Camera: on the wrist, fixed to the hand. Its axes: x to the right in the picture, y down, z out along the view.
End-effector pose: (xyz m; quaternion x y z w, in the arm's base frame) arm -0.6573 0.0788 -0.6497 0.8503 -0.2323 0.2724 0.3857
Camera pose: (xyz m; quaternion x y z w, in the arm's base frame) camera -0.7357 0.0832 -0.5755 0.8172 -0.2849 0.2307 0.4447
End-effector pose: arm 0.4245 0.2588 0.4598 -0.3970 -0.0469 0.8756 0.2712
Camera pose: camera 0.4420 0.1727 0.3970 -0.3908 -0.1237 0.8861 0.2161
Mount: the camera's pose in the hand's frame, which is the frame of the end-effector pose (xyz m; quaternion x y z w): -0.0114 0.0841 -0.0668 -0.0870 -0.0330 0.0203 0.9955
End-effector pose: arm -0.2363 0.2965 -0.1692 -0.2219 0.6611 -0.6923 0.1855
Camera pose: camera -0.2668 0.3536 -0.2556 -0.2465 0.7167 -0.6206 0.2012
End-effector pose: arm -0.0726 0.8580 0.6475 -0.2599 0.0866 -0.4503 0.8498
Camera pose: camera -0.0441 0.8816 0.5460 -0.3458 0.1026 -0.4149 0.8353
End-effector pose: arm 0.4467 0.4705 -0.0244 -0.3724 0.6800 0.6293 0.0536
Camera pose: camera 0.4330 0.4098 0.0639 -0.3408 0.6280 0.6990 0.0306
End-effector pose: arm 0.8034 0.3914 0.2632 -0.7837 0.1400 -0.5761 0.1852
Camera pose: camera 0.7357 0.3127 0.2334 -0.8124 0.1993 -0.5317 0.1325
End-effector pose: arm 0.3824 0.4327 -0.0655 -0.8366 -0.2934 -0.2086 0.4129
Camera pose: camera 0.4226 0.3338 -0.0818 -0.8816 -0.2706 -0.1972 0.3328
